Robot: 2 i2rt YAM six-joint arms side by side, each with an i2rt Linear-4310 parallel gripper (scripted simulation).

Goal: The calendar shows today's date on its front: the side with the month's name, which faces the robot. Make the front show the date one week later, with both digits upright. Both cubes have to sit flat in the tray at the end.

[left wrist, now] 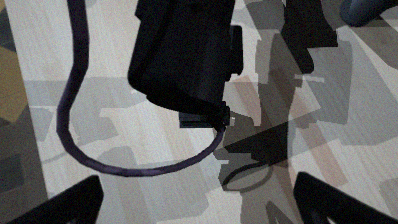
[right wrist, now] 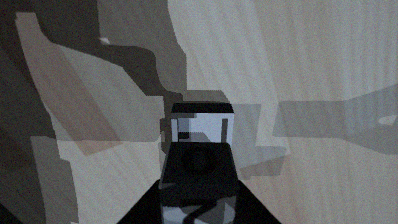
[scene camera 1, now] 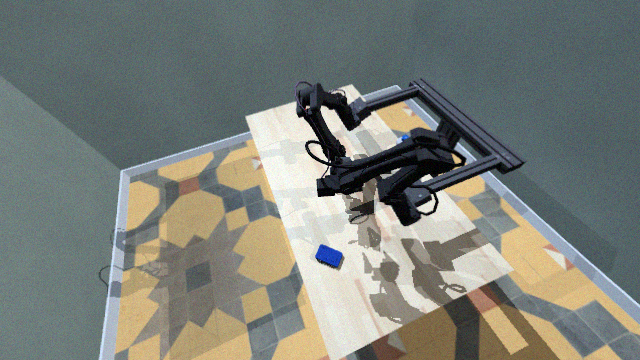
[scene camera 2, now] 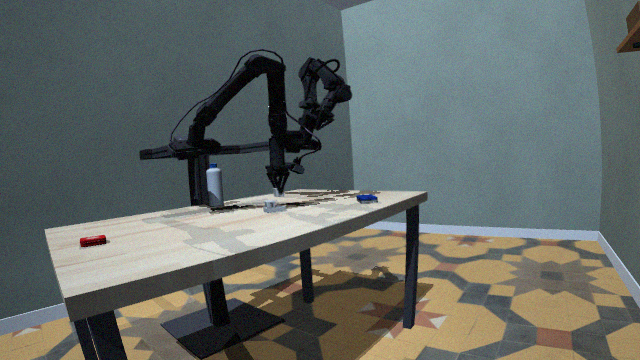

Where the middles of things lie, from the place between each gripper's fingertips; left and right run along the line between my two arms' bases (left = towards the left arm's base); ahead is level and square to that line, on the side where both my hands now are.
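Scene:
The calendar tray (right wrist: 190, 122) is 10 mm behind my right hand and 20 mm to the right of it, and 70 mm below it. Going by its middle, the tray is nearer to my right hand than to my left hand.
As for my left hand, it is 170 mm to the left of the calendar tray and 60 mm past it, and it is 300 mm above the tray.

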